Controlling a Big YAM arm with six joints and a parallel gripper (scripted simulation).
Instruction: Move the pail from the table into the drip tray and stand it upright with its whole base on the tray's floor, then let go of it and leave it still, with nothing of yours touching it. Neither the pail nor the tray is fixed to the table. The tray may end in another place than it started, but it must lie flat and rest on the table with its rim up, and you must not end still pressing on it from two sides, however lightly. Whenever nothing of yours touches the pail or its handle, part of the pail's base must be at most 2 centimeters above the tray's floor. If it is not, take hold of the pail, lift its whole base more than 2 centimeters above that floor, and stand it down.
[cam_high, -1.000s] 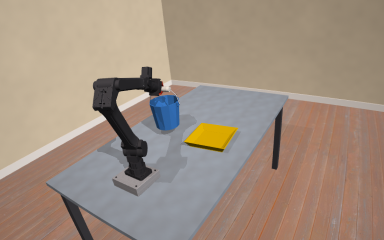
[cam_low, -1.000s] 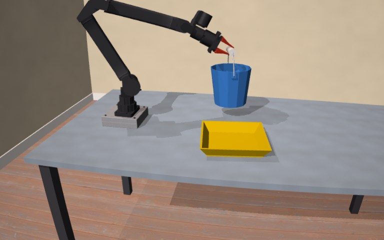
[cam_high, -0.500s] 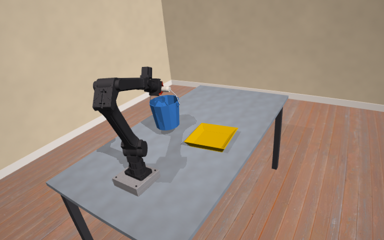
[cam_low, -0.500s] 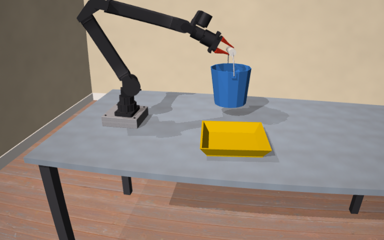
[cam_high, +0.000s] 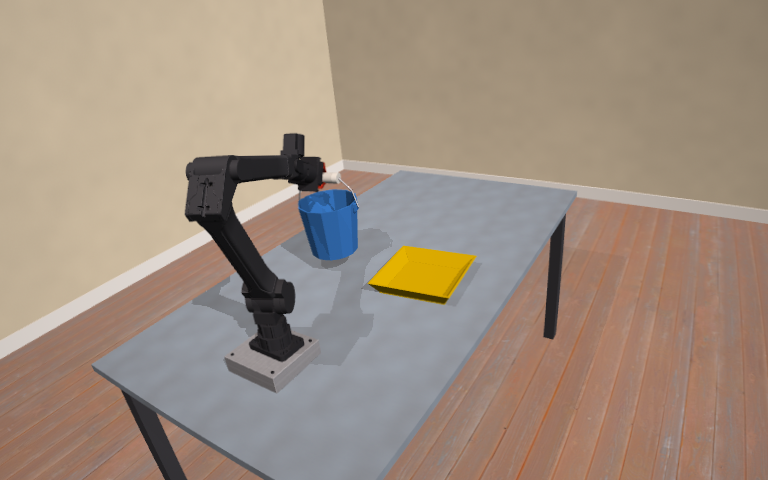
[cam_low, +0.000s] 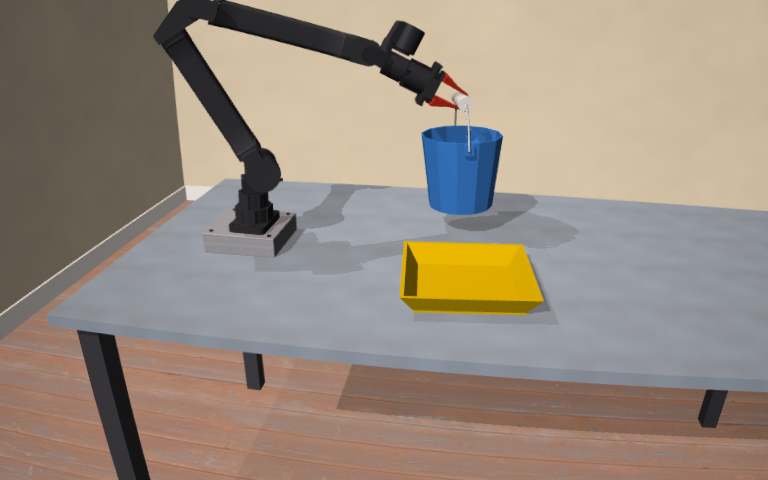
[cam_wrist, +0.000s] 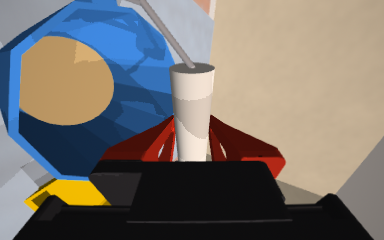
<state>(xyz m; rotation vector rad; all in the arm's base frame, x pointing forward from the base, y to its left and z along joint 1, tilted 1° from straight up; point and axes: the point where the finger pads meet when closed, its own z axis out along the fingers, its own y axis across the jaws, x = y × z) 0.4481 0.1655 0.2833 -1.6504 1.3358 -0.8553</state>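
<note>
The blue pail is 10 mm ahead of my hand and 100 mm below it. From my hand the other things lie so: pail handle 30 mm below; then yellow drip tray 40 mm ahead, 310 mm to the right, 310 mm below.
</note>
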